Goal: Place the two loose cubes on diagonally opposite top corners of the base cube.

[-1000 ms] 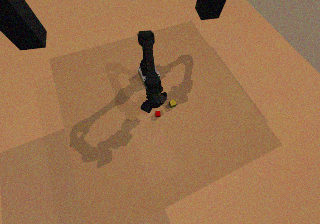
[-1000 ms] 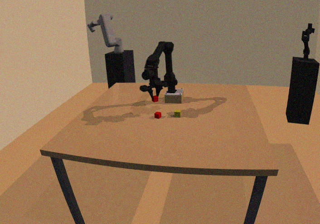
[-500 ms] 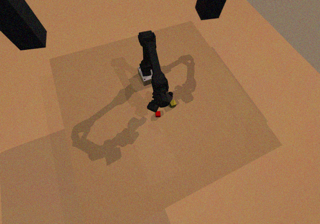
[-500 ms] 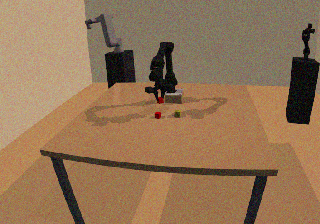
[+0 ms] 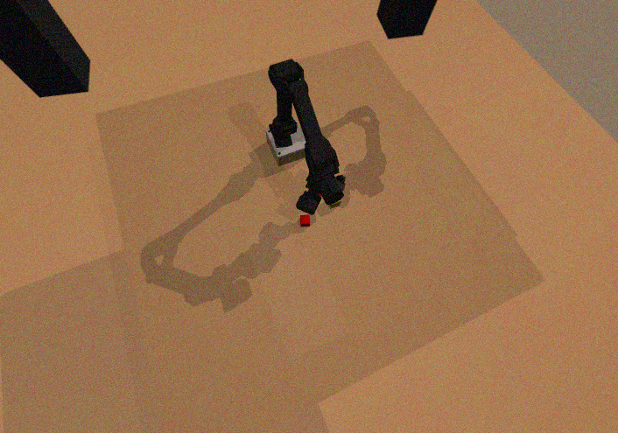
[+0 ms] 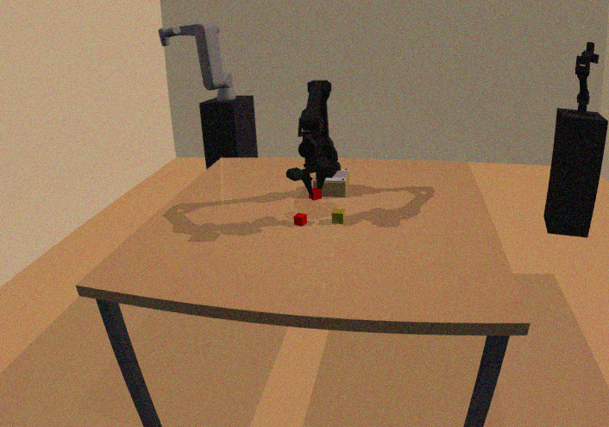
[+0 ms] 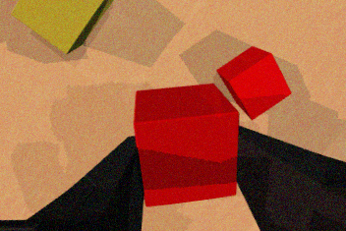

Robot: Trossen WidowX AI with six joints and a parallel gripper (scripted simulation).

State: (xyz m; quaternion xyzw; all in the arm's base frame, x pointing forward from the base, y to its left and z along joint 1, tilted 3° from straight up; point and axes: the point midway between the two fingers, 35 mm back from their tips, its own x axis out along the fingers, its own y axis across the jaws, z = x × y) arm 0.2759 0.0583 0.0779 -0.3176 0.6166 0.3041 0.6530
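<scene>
The yellow base cube is 10 mm behind my gripper tip, 80 mm to the left of it and 80 mm below it.
</scene>
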